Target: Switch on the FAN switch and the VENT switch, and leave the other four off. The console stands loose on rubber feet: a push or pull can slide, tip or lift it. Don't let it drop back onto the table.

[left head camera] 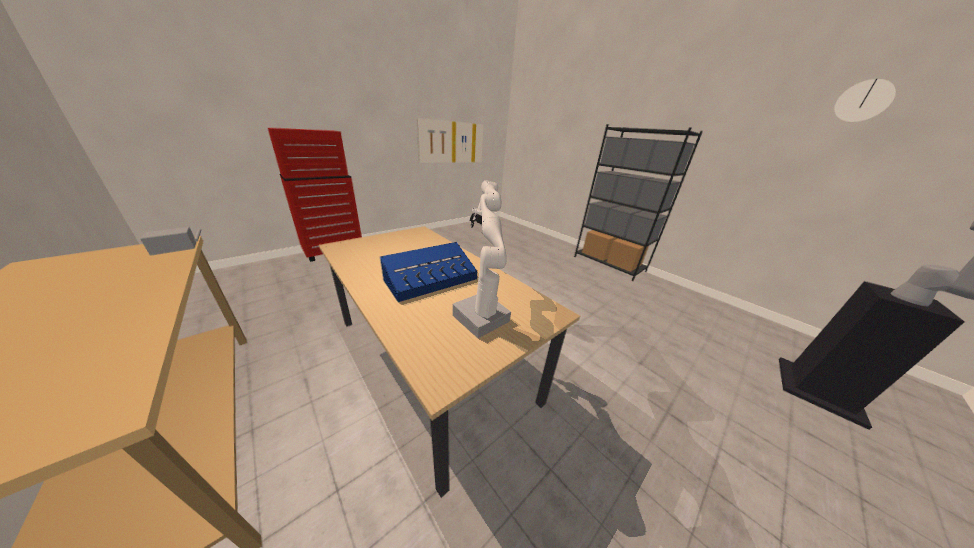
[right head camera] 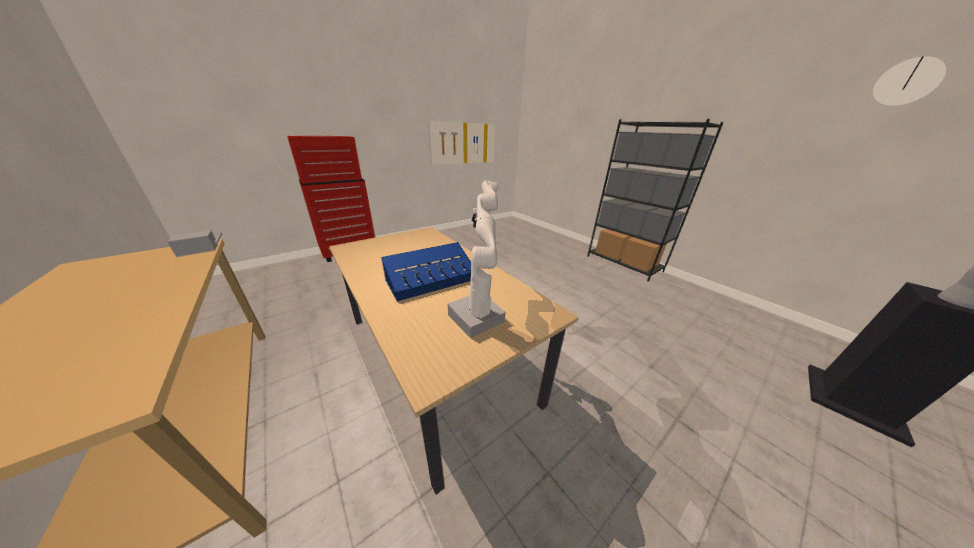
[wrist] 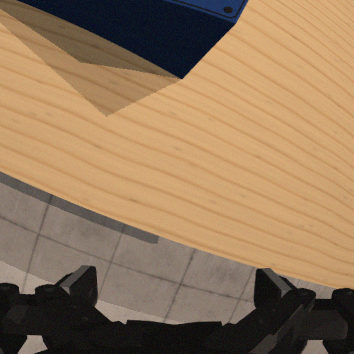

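Pixels of known places: gripper, fingertip midpoint: [left head camera: 477, 230] [wrist: 175, 286]; arm's base, origin of the base link: [left head camera: 484, 311] [right head camera: 478, 310].
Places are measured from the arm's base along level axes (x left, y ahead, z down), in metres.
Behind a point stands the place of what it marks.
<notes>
The blue console [left head camera: 423, 260] @[x -0.025, y 0.532, z -0.059 m] [right head camera: 420, 260] @[x -0.009, y 0.542, z -0.062 m] [wrist: 125, 27] @[x -0.300, y 0.487, z 0.008 m] sits on the wooden table, its sloped panel carrying a row of small switches. The switch labels and their on or off positions are too small to read. In the wrist view one corner of the console shows at the top, with its dark side and shadow. My gripper [left head camera: 472, 220] @[x -0.500, y 0.564, z -0.139 m] [wrist: 175, 286] @[x -0.500, y 0.564, z -0.139 m] is open and empty, with its fingers wide apart. It hangs high above the table's far right side, beyond the console, and is apart from it. The rubber feet are hidden.
The arm's grey base [left head camera: 480, 318] @[x 0.055, y -0.026, z 0.000 m] [right head camera: 475, 318] @[x 0.048, y -0.032, z 0.001 m] stands on the table [left head camera: 435, 368] @[x 0.342, y -0.070, z 0.065 m] [right head camera: 429, 361] @[x 0.314, y -0.058, z 0.065 m] [wrist: 225, 175] @[x -0.417, y 0.662, z 0.065 m], in front of the console. A second wooden table [left head camera: 81, 327] [right head camera: 88, 327] stands at the left. A red tool cabinet [left head camera: 320, 197] and a shelf rack stand farther back.
</notes>
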